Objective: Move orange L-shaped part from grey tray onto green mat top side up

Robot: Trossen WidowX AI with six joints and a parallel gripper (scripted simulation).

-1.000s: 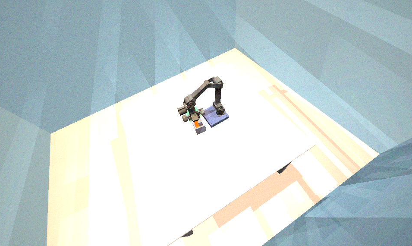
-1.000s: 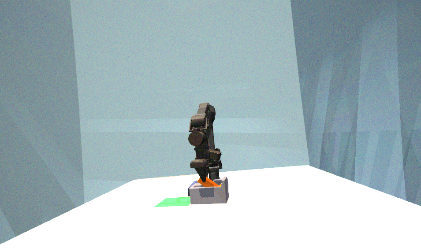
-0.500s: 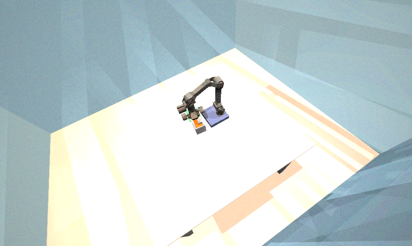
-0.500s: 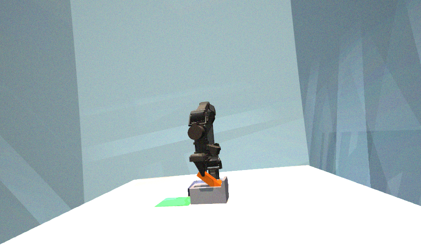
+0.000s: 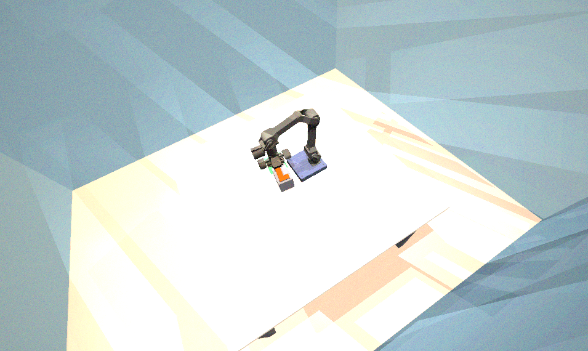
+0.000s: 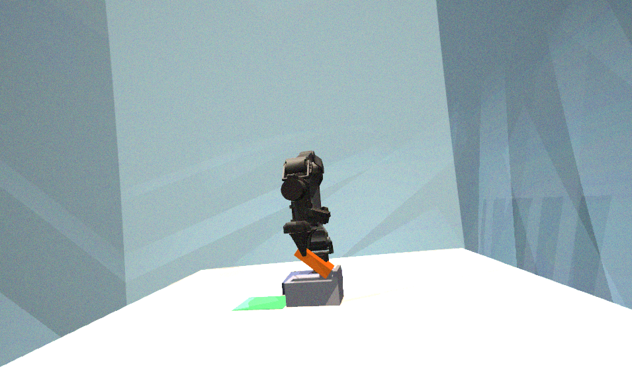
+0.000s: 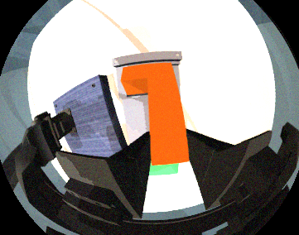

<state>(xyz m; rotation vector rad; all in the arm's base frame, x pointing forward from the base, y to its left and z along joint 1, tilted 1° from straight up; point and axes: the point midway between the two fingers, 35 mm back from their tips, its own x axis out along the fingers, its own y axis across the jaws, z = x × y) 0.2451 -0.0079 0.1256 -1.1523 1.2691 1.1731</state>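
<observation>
My gripper tip is now 15 cm above the green mat, 14 cm to the left of it and 2 cm past it. Round my gripper tip: orange L-shaped part 3 cm to the left, 3 cm below, 1 cm behind.
</observation>
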